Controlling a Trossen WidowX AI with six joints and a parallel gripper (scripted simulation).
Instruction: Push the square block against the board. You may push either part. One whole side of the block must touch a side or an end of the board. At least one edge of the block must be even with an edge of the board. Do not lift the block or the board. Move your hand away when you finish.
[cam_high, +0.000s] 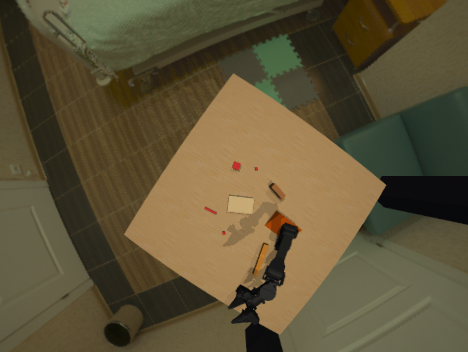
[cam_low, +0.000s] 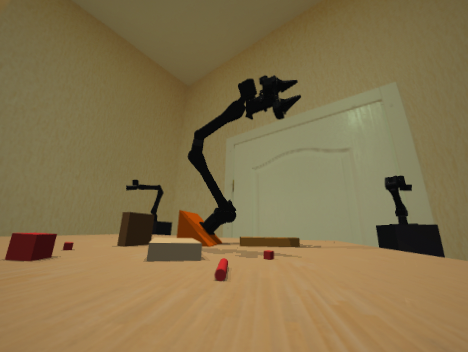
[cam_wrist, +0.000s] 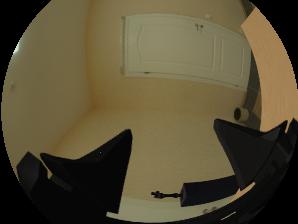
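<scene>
The brown square block lies 530 mm to the right of my gripper tip, 510 mm below it and 80 mm ahead of it. Also, from my gripper tip: orange-brown board 550 mm below, 130 mm to the right, 130 mm behind; then pale cream block 550 mm below, 320 mm to the right, 190 mm ahead; then red rod 550 mm below, 310 mm ahead, 170 mm to the right.
</scene>
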